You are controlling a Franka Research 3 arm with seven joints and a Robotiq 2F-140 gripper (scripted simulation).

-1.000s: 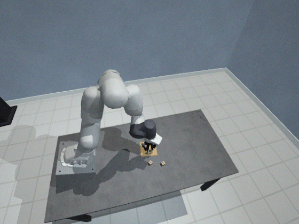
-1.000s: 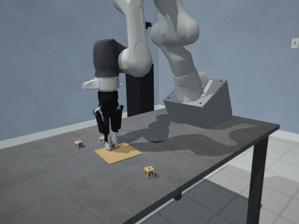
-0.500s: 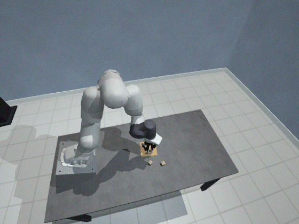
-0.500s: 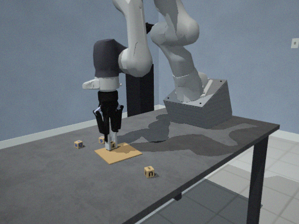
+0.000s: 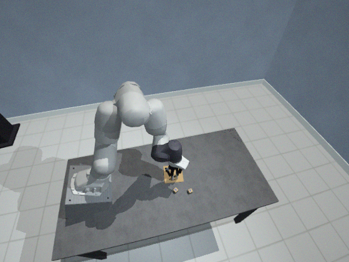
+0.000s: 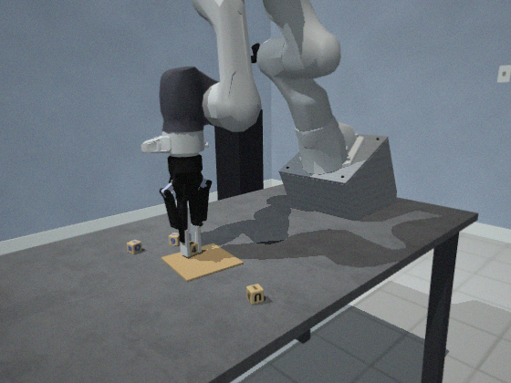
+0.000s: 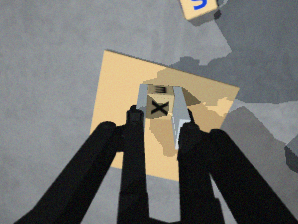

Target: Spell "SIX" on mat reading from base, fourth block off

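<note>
My hand is 4 cm to the right of the tan mat and 4 cm above it.
</note>
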